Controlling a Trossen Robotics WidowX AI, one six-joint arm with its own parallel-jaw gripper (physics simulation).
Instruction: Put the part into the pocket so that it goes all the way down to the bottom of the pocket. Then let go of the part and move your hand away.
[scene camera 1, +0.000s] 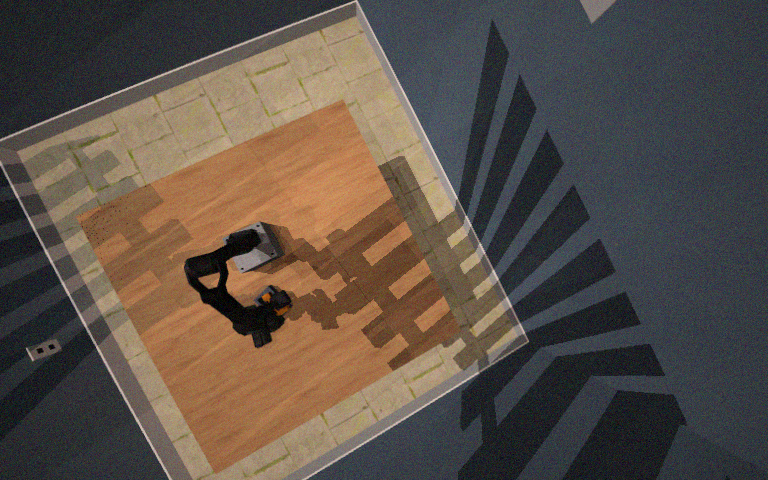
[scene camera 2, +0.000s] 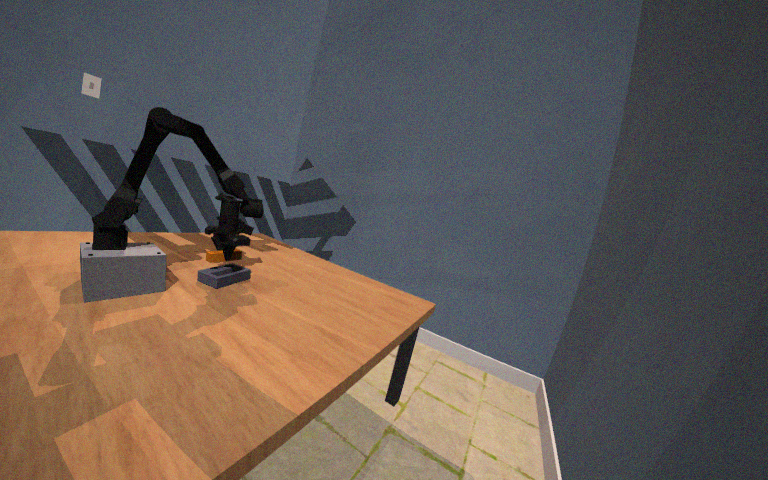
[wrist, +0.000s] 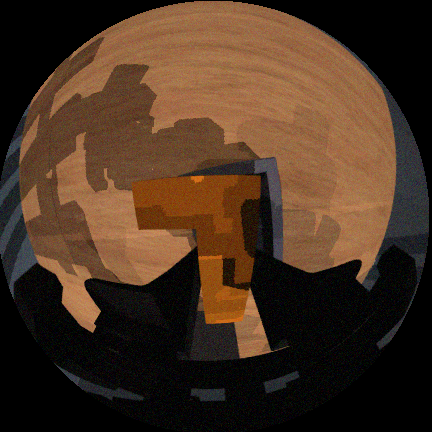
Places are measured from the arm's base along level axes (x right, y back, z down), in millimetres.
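Pixels of known places: gripper, fingertip midpoint: (scene camera 1: 274, 303) (scene camera 2: 224, 259) (wrist: 221, 249); arm's base, link origin: (scene camera 1: 251, 239) (scene camera 2: 109, 247).
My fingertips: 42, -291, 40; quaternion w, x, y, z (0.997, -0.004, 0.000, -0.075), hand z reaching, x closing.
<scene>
For each thing: its top centre in the pictures, then the offset to it from my fingertips, as dx, dy, dz. Level surfaces: height alone.
- orange L-shaped part, top centre: (wrist: 199, 278) (scene camera 2: 222, 250) (scene camera 1: 275, 303) -15, +3, -30
- blue-grey block with the pocket, top centre: (wrist: 242, 237) (scene camera 2: 225, 269) (scene camera 1: 271, 304) +23, +2, +28
- wooden table, surface height: dz +65
The orange L-shaped part (scene camera 1: 282, 310) (scene camera 2: 215, 255) (wrist: 215, 200) is held between my fingers. My gripper (scene camera 1: 275, 303) (scene camera 2: 228, 255) (wrist: 221, 249) is shut on it, pointing down. The blue-grey block with the pocket (scene camera 2: 214, 277) (wrist: 278, 210) lies on the table. In the wrist view the part covers most of the block; the block's right wall and a strip of its far wall show, and the part's left end reaches out past the block. In scene camera 2 the part appears higher than the block. The pocket floor is hidden in the wrist view.
The grey base box (scene camera 1: 262, 255) (scene camera 2: 121, 274) of the arm stands beside the block on the wooden table (scene camera 1: 294, 164) (scene camera 2: 317, 345). The arm (scene camera 1: 223, 302) (scene camera 2: 209, 150) arches from it over to the block. Shadows fall across the table.
</scene>
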